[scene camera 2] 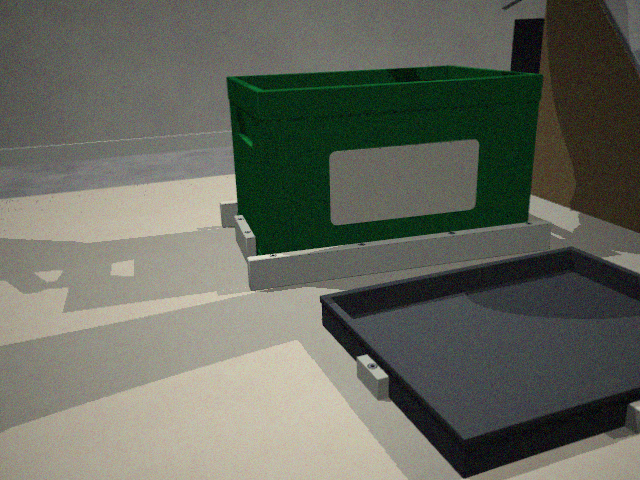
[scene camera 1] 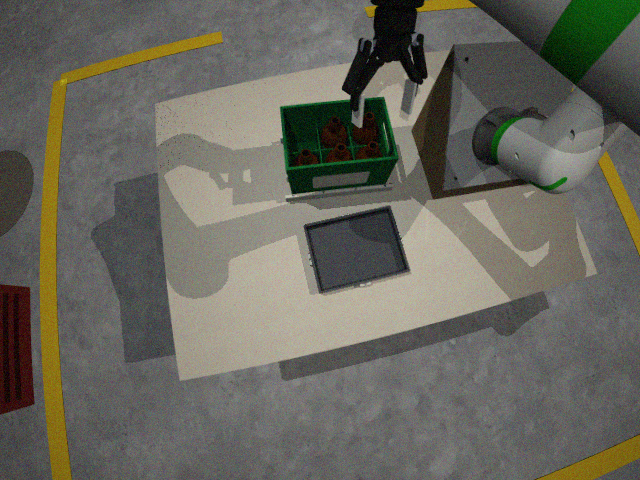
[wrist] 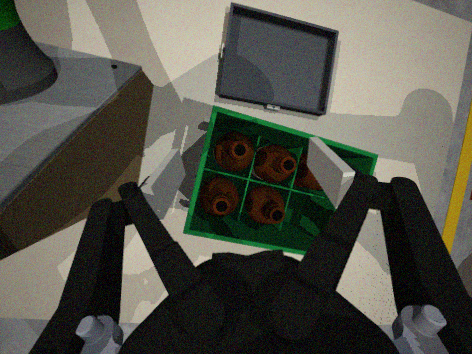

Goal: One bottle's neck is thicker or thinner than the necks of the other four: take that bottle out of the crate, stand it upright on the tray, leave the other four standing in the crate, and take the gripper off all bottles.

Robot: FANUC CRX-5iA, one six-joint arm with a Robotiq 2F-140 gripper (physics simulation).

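Places are measured from the arm's base along level axes (x ahead, y left, z up), in metres.
Where they show: gripper, fingertip midpoint: (scene camera 1: pixel 382 117) (wrist: pixel 243 156); arm's base, link origin: (scene camera 1: pixel 497 136).
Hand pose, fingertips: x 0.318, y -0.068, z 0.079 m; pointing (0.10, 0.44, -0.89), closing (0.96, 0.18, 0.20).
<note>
Things, the pixels of their top centre, and the offset from my fingertips. "*": a spot on its surface instead.
- green crate, top centre: (scene camera 2: pixel 371 76) (wrist: pixel 287 191) (scene camera 1: pixel 337 130) 0.079 m down, 0.086 m ahead, 0.044 m right
- bottle, top centre: (wrist: pixel 240 150) (scene camera 1: pixel 373 145) 0.091 m down, 0.010 m ahead, 0.012 m left
- dark tray, surface spot: (scene camera 2: pixel 491 361) (wrist: pixel 297 63) * 0.249 m down, 0.149 m ahead, 0.238 m left
A green crate (scene camera 1: pixel 302 179) (scene camera 2: pixel 289 180) (wrist: pixel 200 170) stands on the table with five brown bottles upright in its compartments. Three are in the row nearer the tray: one bottle (scene camera 1: pixel 370 150) (wrist: pixel 231 155), a middle one (scene camera 1: pixel 339 153) (wrist: pixel 272 162) and one (scene camera 1: pixel 306 157) (wrist: pixel 307 176) partly behind a finger in the wrist view. Two are in the far row: one (scene camera 1: pixel 365 132) (wrist: pixel 218 192) and one (scene camera 1: pixel 333 134) (wrist: pixel 265 202). I cannot tell which neck differs. The dark tray (scene camera 1: pixel 356 253) (scene camera 2: pixel 491 361) (wrist: pixel 285 65) is bare. My gripper (scene camera 1: pixel 383 110) (wrist: pixel 243 156) is open and empty, above the crate's robot-side end.
Pale strips (scene camera 2: pixel 403 264) edge the crate's base, and small blocks (scene camera 2: pixel 372 374) (wrist: pixel 272 107) sit against the tray. A brown-sided pedestal (scene camera 1: pixel 434 134) (wrist: pixel 100 165) carrying the arm's base stands beside the crate. A red slatted object (scene camera 1: pixel 23 351) and yellow lines (scene camera 1: pixel 48 248) are on the floor.
</note>
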